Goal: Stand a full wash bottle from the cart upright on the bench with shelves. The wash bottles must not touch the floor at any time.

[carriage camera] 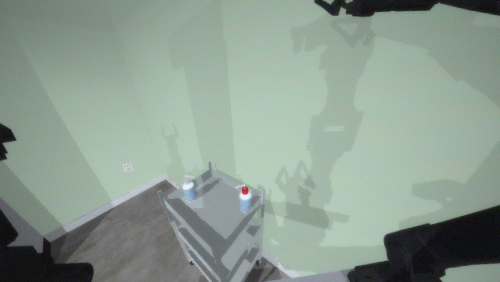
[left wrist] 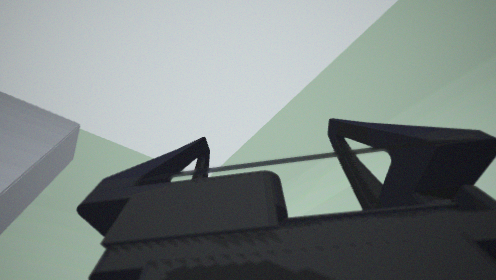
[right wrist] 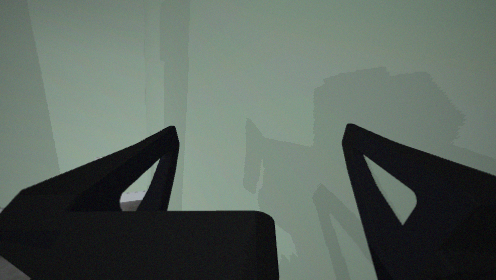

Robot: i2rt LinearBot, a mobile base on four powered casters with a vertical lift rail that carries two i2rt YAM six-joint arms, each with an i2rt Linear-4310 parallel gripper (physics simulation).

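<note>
Two wash bottles stand upright on the top shelf of the grey cart in the carriage view. One bottle with blue contents and a pale cap is at the left; the other bottle, also blue, has a red cap and is at the right. Their exact fill levels are too small to tell. My left gripper is open and empty, facing the ceiling and wall. My right gripper is open and empty, facing the green wall; part of it shows at the carriage view's top right, apart from the cart. The bench with shelves cannot be made out.
Green walls stand behind the cart, with arm shadows on them. A wall outlet is left of the cart. Grey floor lies left of the cart. A grey slab of unclear kind is at the left wrist view's left edge.
</note>
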